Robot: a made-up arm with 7 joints. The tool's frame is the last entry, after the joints. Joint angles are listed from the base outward.
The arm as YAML. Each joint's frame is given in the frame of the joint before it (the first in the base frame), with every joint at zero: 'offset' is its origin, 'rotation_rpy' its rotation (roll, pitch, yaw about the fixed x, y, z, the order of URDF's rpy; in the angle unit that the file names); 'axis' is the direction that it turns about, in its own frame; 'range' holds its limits. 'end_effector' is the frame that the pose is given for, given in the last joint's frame.
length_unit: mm
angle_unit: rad
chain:
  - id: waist
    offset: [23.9, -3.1, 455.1]
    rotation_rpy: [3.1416, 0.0, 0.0]
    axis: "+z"
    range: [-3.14, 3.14]
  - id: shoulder
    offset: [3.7, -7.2, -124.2]
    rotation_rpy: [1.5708, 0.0, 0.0]
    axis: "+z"
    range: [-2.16, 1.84]
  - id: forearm
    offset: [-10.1, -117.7, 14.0]
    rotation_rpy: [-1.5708, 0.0, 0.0]
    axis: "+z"
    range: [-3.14, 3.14]
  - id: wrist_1
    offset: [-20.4, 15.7, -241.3]
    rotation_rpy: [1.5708, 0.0, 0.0]
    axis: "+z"
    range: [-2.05, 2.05]
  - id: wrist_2
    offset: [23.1, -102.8, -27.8]
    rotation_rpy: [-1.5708, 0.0, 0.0]
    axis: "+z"
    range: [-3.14, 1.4]
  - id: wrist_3
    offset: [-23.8, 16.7, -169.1]
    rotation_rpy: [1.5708, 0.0, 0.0]
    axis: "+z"
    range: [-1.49, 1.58]
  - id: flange
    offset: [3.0, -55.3, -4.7]
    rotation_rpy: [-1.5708, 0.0, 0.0]
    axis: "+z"
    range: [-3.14, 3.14]
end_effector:
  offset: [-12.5, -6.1, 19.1]
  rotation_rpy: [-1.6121, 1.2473, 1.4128]
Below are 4 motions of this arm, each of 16 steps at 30 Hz.
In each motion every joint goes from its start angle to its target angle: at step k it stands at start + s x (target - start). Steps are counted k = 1, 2, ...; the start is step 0. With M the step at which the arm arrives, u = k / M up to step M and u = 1 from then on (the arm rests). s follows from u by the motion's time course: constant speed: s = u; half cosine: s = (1 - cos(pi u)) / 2; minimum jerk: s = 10 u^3 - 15 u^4 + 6 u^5.
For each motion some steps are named. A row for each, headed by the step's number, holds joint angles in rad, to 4 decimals.
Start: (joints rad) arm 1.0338 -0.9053 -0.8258 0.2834 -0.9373 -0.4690 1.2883
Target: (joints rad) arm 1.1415 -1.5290 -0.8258 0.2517 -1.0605 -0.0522 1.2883
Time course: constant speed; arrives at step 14
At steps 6, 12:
6: 1.0800 -1.1726 -0.8258 0.2698 -0.9901 -0.2904 1.2883
12: 1.1261 -1.4399 -0.8258 0.2562 -1.0429 -0.1117 1.2883

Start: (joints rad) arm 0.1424 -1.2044 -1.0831 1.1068 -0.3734 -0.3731 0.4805
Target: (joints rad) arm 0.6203 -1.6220 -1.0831 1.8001 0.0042 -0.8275 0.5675
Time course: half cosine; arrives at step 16
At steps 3, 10, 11, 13, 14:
3: 0.1827 -1.2396 -1.0831 1.1652 -0.3416 -0.4114 0.4878
10: 0.4728 -1.4931 -1.0831 1.5861 -0.1123 -0.6872 0.5406
11: 0.5141 -1.5292 -1.0831 1.6460 -0.0797 -0.7265 0.5482
13: 0.5800 -1.5868 -1.0831 1.7417 -0.0276 -0.7892 0.5602
14: 0.6021 -1.6061 -1.0831 1.7737 -0.0102 -0.8102 0.5642

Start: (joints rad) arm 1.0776 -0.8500 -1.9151 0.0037 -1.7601 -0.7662 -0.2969
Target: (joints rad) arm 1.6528 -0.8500 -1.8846 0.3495 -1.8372 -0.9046 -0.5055
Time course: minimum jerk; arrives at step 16
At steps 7, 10, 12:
7: 1.2985 -0.8500 -1.9034 0.1365 -1.7897 -0.8193 -0.3770
10: 1.4945 -0.8500 -1.8930 0.2543 -1.8160 -0.8665 -0.4481
12: 1.5933 -0.8500 -1.8878 0.3137 -1.8292 -0.8903 -0.4839

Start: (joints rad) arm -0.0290 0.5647 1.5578 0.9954 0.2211 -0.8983 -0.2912
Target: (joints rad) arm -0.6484 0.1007 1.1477 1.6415 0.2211 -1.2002 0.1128
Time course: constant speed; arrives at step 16
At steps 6, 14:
6: -0.2613 0.3907 1.4040 1.2377 0.2211 -1.0115 -0.1397
14: -0.5710 0.1587 1.1990 1.5607 0.2211 -1.1625 0.0623

